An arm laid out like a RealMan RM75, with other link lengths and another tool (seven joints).
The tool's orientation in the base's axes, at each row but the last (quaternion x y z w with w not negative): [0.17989 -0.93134 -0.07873 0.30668]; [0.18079 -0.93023 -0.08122 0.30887]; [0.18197 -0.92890 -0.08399 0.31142]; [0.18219 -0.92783 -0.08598 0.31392]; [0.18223 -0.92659 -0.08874 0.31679]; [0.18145 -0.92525 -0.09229 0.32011]
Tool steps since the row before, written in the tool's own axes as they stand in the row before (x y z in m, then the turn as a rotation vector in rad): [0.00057 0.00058 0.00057 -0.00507 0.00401 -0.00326]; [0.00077 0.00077 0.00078 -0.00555 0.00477 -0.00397]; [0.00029 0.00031 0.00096 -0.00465 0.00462 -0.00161]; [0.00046 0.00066 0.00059 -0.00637 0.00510 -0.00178]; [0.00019 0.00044 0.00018 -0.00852 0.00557 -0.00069]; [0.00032 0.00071 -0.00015 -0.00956 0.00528 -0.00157]
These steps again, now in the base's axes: [-0.00093 0.00034 0.00000 0.00459 0.00553 0.00088]; [-0.00126 0.00044 0.00000 0.00516 0.00638 0.00139]; [-0.00089 0.00021 -0.00052 0.00310 0.00600 -0.00003]; [-0.00089 0.00045 -0.00003 0.00434 0.00710 -0.00071]; [-0.00037 0.00034 0.00009 0.00510 0.00843 -0.00263]; [-0.00034 0.00052 0.00050 0.00649 0.00853 -0.00261]
